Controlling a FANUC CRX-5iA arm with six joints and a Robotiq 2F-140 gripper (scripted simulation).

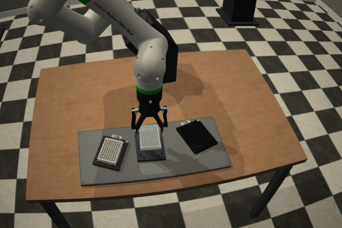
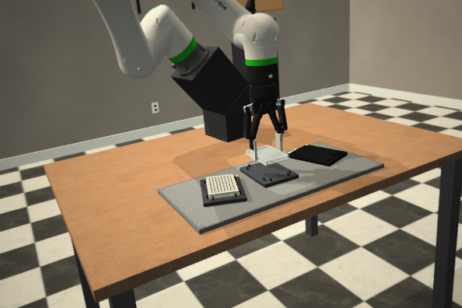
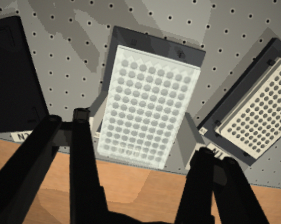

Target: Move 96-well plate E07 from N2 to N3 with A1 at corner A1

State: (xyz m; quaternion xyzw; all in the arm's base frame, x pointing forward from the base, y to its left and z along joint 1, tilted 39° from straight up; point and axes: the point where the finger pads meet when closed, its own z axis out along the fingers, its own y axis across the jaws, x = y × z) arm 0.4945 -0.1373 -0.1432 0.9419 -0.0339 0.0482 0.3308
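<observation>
The landing nest N3 is 80 mm below my hand. Also, from my hand: N3 label: 100 mm behind, 10 mm to the left, 90 mm below; plate nest N2: 10 mm behind, 220 mm to the left, 80 mm below; plate: 20 mm below.
</observation>
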